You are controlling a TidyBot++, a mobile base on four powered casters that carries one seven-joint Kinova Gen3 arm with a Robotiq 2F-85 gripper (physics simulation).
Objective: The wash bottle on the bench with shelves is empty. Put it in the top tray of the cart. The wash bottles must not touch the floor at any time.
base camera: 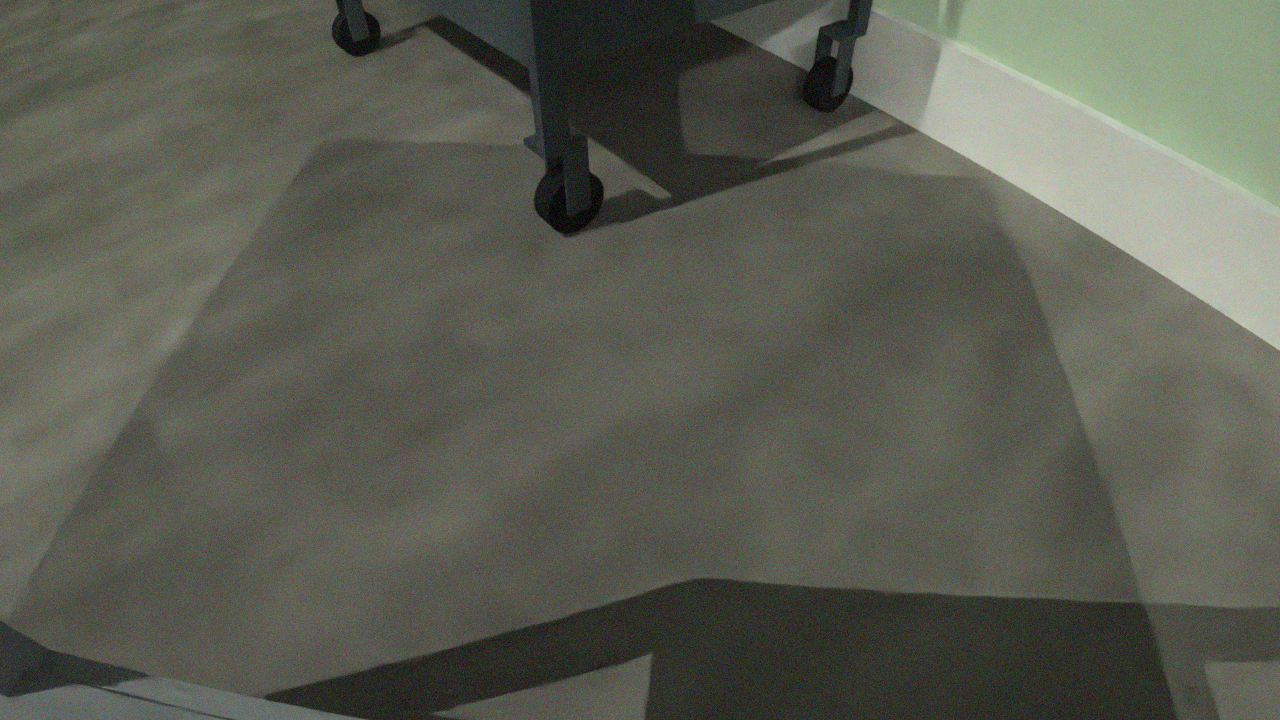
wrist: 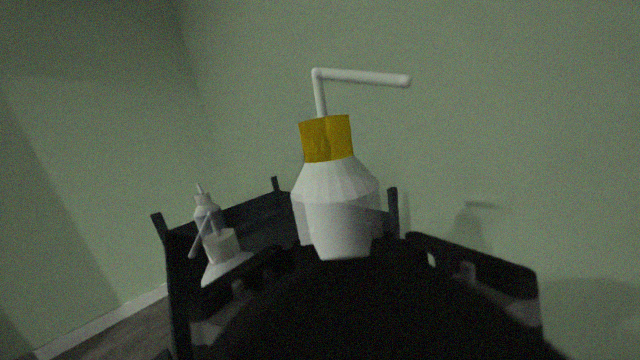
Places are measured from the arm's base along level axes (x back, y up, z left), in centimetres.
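Pixels of known places: gripper, fingertip midpoint: (wrist: 340, 234).
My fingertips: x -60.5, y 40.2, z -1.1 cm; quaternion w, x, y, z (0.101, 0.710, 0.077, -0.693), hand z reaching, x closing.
Ahead of a thing's pixels: the offset from my fingertips to its top centre.
A clear-white wash bottle with a yellow cap {dx +3.7, dy +13.3, dz -0.9 cm} (wrist: 327, 139) and a bent white spout stands nearly upright between the fingers in the wrist view. My gripper (wrist: 340, 234) is shut on its lower body. The dark cart (base camera: 550, 98) (wrist: 260, 216) shows its legs and casters in the base view; a tray wall and corner posts rise behind the bottle in the wrist view. The bottle and the gripper hide most of the tray, and the gap between the bottle's base and the tray cannot be told.
Two white-capped bottles, a nearer one {dx -0.8, dy +3.8, dz +13.0 cm} (wrist: 221, 246) and one behind it {dx -23.2, dy +3.8, dz +30.6 cm} (wrist: 206, 220), stand at the cart's left side. A green wall (base camera: 1118, 80) (wrist: 500, 125) with a white baseboard (base camera: 1074, 143) runs along the cart's right side. A dark shadow crosses the floor at the front.
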